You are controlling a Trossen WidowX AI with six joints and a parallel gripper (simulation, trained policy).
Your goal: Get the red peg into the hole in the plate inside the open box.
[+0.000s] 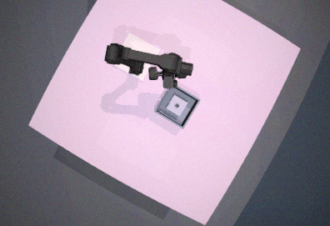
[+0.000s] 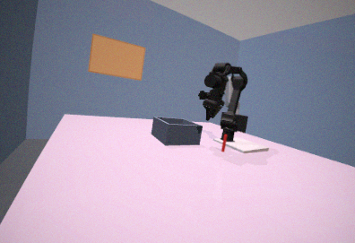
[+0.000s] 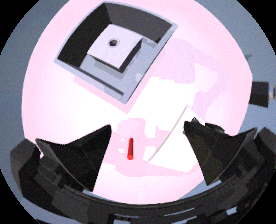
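The red peg is 90 mm to the left of my gripper tip, 90 mm below it and 40 mm behind it. From my gripper tip the other things lie so: grey box 140 mm ahead, 110 mm below, 80 mm to the right; then pale plate 140 mm ahead, 90 mm below, 80 mm to the right.
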